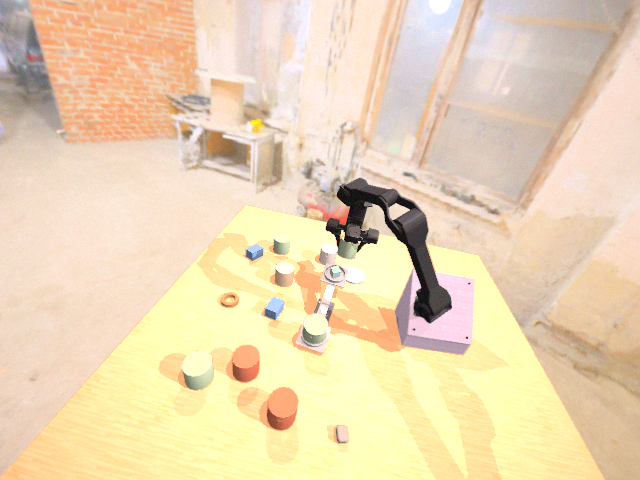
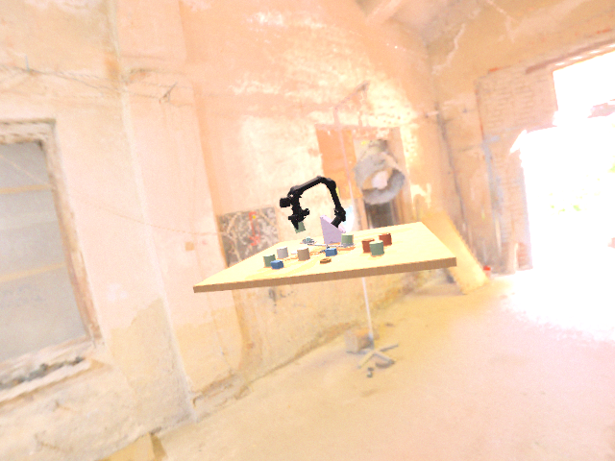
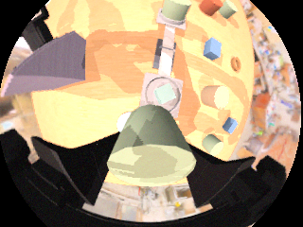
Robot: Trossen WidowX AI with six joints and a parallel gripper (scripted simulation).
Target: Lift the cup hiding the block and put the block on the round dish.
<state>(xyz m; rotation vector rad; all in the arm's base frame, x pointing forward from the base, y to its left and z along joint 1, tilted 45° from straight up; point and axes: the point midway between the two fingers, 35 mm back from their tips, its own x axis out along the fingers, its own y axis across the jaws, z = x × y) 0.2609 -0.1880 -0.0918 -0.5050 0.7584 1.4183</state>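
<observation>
My gripper tip is now 8 cm above the pale teal block, 5 cm to the right of it and 3 cm short of it. The rest, counted from my gripper tip: round white dish (16 cm below, 6 cm to the right, 6 cm behind); small balance (17 cm to the left, 14 cm below, 6 cm ahead).
</observation>
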